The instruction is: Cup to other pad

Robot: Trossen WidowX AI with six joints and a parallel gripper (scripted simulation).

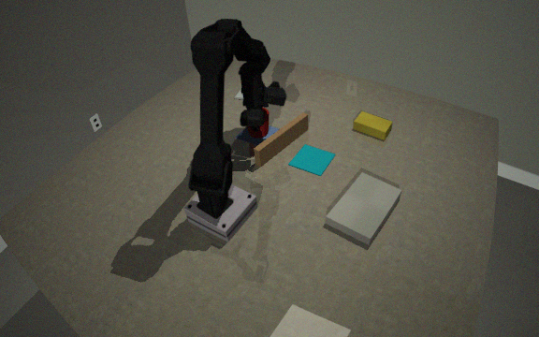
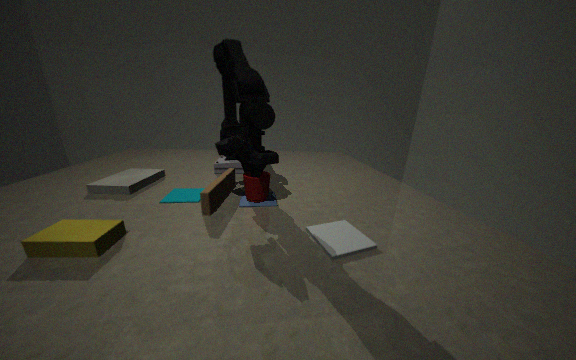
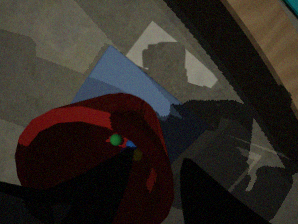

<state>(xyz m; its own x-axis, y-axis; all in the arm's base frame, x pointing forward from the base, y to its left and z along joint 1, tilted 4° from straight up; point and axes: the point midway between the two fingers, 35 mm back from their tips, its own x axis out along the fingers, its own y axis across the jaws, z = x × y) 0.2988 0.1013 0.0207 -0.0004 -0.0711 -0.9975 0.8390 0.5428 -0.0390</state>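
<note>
Now: gripper tip 5 cm above the blue pad, 2 cm to the right of it and 2 cm short of it. Round my gripper tip: teal pad (19 cm to the right, 5 cm below); thin white tile (22 cm ahead, 19 cm to the left, 4 cm below); wooden wall (8 cm to the right, 2 cm below, 1 cm ahead).
</note>
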